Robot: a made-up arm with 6 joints.
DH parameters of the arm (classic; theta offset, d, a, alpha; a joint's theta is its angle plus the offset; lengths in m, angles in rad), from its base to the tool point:
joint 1: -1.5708 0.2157 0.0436 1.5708
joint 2: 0 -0.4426 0.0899 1.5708
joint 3: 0 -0.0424 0.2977 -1.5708
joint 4: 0 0.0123 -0.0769 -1.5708
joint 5: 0 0.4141 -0.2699 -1.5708
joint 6: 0 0.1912 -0.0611 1.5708
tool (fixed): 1.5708 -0.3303 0 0
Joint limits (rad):
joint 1: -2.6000..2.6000
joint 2: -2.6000..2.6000
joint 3: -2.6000..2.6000
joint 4: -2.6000..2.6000
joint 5: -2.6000..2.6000
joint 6: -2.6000..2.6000
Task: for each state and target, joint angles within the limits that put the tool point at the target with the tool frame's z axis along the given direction. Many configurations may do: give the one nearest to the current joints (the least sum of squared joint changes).
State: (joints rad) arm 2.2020 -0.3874 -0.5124 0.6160 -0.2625 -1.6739
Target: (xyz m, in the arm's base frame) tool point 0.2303 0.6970 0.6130 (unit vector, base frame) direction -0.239 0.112 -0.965
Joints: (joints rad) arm 1.6419 -0.5678 0.4262 0.8346 -0.4415 -2.5129
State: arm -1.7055 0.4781 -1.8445 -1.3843 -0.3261 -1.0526
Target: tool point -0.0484 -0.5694 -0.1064 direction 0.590 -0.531 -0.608
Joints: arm -1.9849 1.1661 -2.5215 -1.7942 -0.4387 -0.7675
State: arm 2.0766 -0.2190 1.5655 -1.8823 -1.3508 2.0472
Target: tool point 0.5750 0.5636 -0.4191 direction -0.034 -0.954 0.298
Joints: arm 1.9411 -0.5740 0.8820 -1.6646 -1.6573 1.1949
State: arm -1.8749 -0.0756 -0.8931 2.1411 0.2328 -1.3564
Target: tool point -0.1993 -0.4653 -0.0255 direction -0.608 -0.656 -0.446
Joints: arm -1.8982 0.2207 -0.9794 2.3508 -0.2498 -1.7949
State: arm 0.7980 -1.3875 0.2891 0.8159 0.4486 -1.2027
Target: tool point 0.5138 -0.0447 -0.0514 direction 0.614 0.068 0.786
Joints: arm 0.2454 -1.5902 0.8996 0.5120 0.2830 -1.0073
